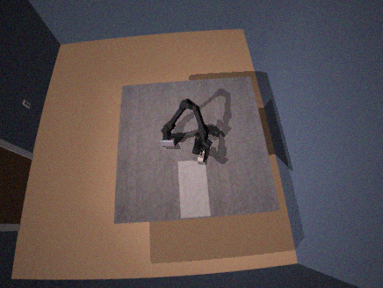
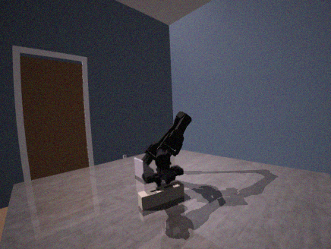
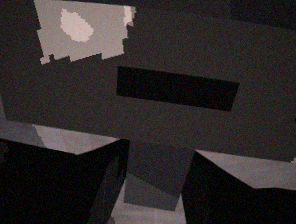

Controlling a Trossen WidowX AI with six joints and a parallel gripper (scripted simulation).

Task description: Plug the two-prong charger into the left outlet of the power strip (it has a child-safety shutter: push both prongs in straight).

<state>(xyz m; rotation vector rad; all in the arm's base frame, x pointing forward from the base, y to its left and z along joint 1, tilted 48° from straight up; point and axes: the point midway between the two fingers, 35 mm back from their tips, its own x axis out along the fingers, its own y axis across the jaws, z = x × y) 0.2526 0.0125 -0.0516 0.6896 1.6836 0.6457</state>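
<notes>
The two-prong charger is 20 mm ahead of my gripper tip and 10 mm above it.
</notes>
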